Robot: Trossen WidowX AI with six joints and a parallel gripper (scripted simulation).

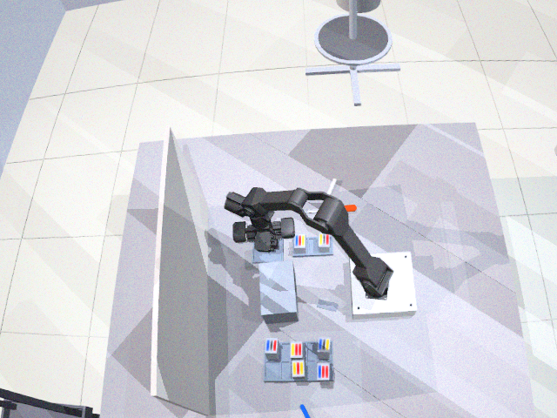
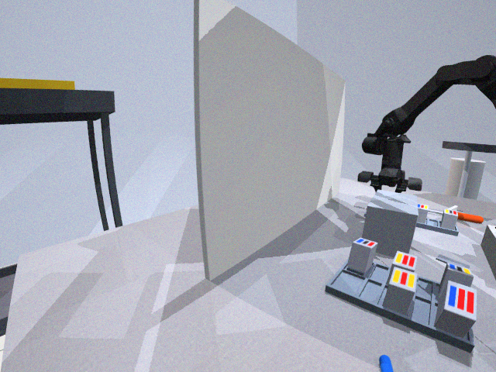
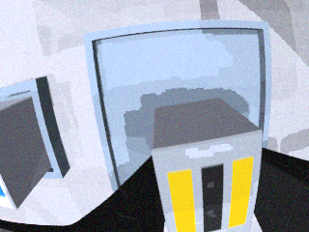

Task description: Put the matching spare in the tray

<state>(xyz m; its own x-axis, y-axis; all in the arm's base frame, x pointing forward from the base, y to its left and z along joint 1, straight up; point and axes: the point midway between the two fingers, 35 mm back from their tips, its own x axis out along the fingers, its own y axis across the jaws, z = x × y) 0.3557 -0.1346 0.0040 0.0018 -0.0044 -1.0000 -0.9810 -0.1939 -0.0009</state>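
Now: the grey spare 20 mm above my gripper tip. From my gripper tip the other things lie so: mounted unit: 180 mm to the left, 70 mm behind, 30 mm above; light-blue tray: 20 mm below; tall white panel: 220 mm to the left, 200 mm above, 160 mm ahead.
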